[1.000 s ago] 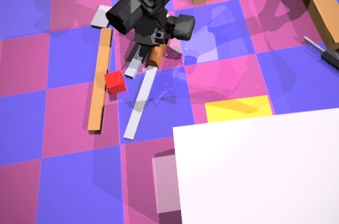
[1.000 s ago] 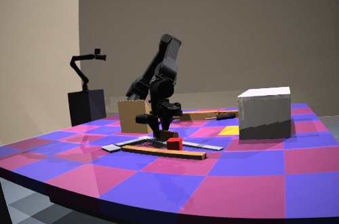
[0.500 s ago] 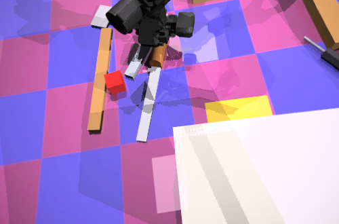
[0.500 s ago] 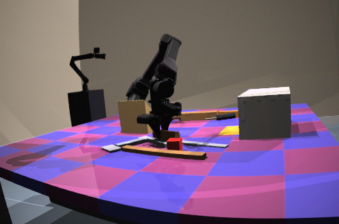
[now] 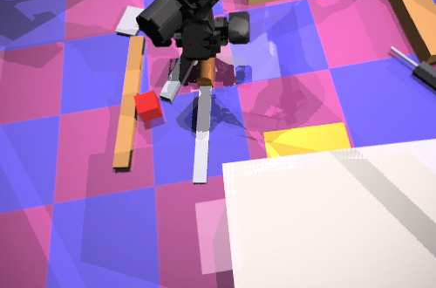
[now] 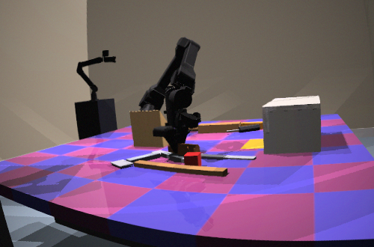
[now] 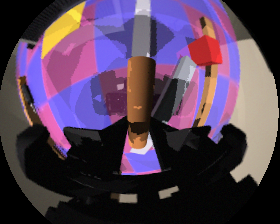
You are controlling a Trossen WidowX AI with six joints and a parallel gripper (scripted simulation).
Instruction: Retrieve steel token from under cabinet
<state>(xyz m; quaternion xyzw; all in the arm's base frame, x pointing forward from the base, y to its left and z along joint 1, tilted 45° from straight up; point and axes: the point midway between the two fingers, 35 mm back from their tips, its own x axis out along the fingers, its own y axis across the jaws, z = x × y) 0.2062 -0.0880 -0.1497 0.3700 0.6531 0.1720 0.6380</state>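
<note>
The red cube is 9 cm ahead of my gripper tip, 14 cm to the right of it and 1 cm above it. Also, from my gripper tip: grey t-shaped tool (12 cm behind, 11 cm to the right); then long wooden slat (5 cm ahead, 18 cm to the right); then grey paddle-ended bar (3 cm behind, 3 cm to the right).
</note>
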